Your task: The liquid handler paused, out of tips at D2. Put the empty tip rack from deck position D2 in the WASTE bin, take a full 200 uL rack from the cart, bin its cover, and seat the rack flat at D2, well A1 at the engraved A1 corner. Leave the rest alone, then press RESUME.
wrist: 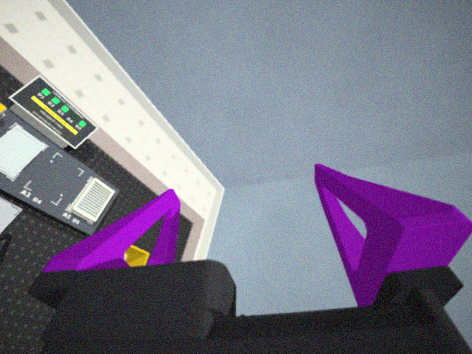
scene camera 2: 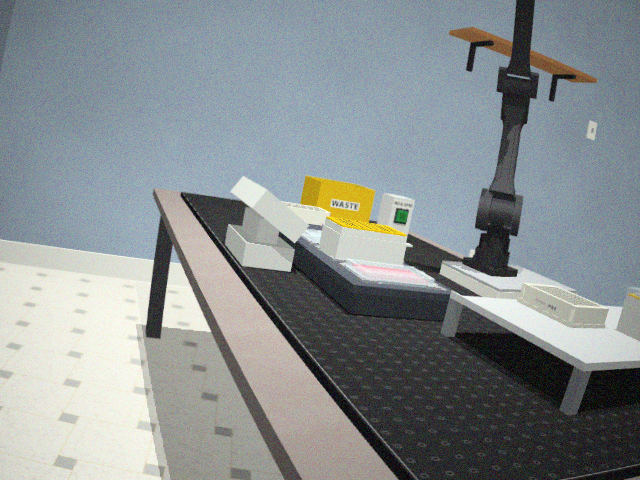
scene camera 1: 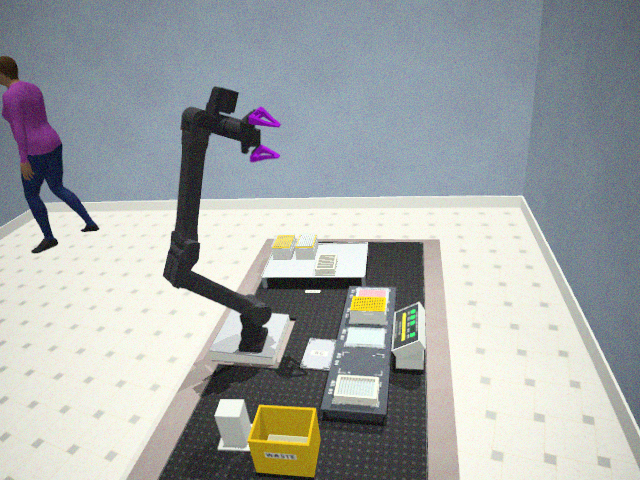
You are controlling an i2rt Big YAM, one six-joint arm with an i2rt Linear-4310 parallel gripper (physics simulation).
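Where they show: gripper, fingertip midpoint: (wrist: 242, 184) (scene camera 1: 279, 141); arm's base at its link origin: (scene camera 2: 489, 270) (scene camera 1: 253, 340).
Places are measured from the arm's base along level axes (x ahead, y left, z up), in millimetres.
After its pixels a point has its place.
Observation:
My gripper (scene camera 1: 279, 140) @(x 212, y -54, z 743 mm) (wrist: 242, 184) @(x 212, y -54, z 743 mm) is open and empty, high above the table. A yellow-topped tip rack (scene camera 1: 368, 316) @(x 417, y 74, z 52 mm) (scene camera 2: 362, 244) @(x 440, y 158, z 51 mm) stands at the second deck position from the back, on the dark deck (scene camera 1: 361, 411) @(x 404, y -322, z 18 mm) (scene camera 2: 398, 304) @(x 436, y 298, z -9 mm); its A1 corner cannot be made out. The yellow WASTE bin (scene camera 1: 285, 459) @(x 215, y -503, z 39 mm) (scene camera 2: 317, 193) @(x 288, y -398, z 72 mm) has something pale inside. The white cart (scene camera 1: 343, 271) @(x 302, y 409, z 30 mm) (scene camera 2: 547, 338) @(x 367, y 551, z 30 mm) holds a yellow-topped rack (scene camera 1: 283, 248) @(x 25, y 520, z 89 mm), a rack with a paler top (scene camera 1: 306, 248) @(x 131, y 517, z 87 mm) and a beige rack (scene camera 1: 326, 264) @(x 229, y 426, z 57 mm) (scene camera 2: 563, 305) @(x 268, y 480, z 56 mm). The RESUME box (scene camera 1: 232, 423) @(x 55, y -423, z 72 mm) (scene camera 2: 387, 209) @(x 79, y -383, z 60 mm) has a green button (scene camera 2: 401, 215) @(x 47, y -355, z 53 mm).
The deck also bears a pink plate (scene camera 1: 372, 293) @(x 428, y 248, z 28 mm) (scene camera 2: 387, 272) @(x 447, y 264, z 31 mm), a pale blue plate (scene camera 1: 364, 336) @(x 404, y -8, z 29 mm) (wrist: 19, 149) @(x 415, y -12, z 31 mm) and a cream rack (scene camera 1: 356, 390) @(x 388, y -264, z 41 mm) (wrist: 93, 200) @(x 387, y -257, z 33 mm). A tilted status screen (scene camera 1: 408, 325) @(x 553, y -23, z 89 mm) (wrist: 52, 112) @(x 541, y -4, z 82 mm) stands beside it. A flat pale plate (scene camera 1: 316, 361) @(x 239, y -79, z -22 mm) lies left. A person (scene camera 1: 32, 121) is far left.

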